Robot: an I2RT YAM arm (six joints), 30 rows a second.
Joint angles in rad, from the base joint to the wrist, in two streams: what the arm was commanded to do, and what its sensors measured. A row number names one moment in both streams.
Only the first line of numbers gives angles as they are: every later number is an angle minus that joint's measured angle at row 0.
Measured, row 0: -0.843, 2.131, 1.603, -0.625, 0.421, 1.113
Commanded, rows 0 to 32: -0.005, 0.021, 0.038, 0.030, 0.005, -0.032; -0.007, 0.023, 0.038, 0.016, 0.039, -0.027; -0.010, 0.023, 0.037, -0.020, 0.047, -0.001; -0.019, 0.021, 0.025, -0.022, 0.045, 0.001; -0.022, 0.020, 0.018, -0.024, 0.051, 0.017; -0.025, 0.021, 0.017, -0.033, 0.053, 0.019; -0.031, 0.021, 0.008, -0.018, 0.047, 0.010; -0.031, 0.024, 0.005, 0.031, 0.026, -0.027; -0.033, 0.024, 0.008, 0.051, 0.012, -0.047; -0.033, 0.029, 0.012, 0.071, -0.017, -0.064; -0.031, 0.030, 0.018, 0.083, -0.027, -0.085; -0.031, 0.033, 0.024, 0.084, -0.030, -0.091; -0.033, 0.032, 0.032, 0.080, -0.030, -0.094; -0.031, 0.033, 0.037, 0.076, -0.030, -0.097; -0.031, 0.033, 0.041, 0.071, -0.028, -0.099; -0.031, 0.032, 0.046, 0.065, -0.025, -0.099; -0.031, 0.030, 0.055, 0.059, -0.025, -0.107; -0.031, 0.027, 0.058, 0.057, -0.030, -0.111; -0.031, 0.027, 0.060, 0.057, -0.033, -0.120; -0.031, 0.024, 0.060, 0.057, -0.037, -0.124; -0.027, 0.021, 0.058, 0.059, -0.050, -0.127; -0.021, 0.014, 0.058, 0.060, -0.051, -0.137; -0.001, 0.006, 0.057, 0.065, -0.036, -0.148; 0.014, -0.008, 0.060, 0.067, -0.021, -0.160; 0.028, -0.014, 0.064, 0.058, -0.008, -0.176; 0.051, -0.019, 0.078, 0.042, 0.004, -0.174; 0.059, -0.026, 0.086, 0.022, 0.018, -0.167; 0.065, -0.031, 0.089, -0.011, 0.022, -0.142; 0.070, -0.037, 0.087, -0.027, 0.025, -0.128; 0.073, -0.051, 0.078, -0.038, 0.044, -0.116; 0.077, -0.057, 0.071, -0.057, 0.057, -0.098; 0.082, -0.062, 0.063, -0.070, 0.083, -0.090; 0.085, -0.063, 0.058, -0.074, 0.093, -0.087
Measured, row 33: 0.076, 0.007, 0.045, -0.018, 0.012, -0.126
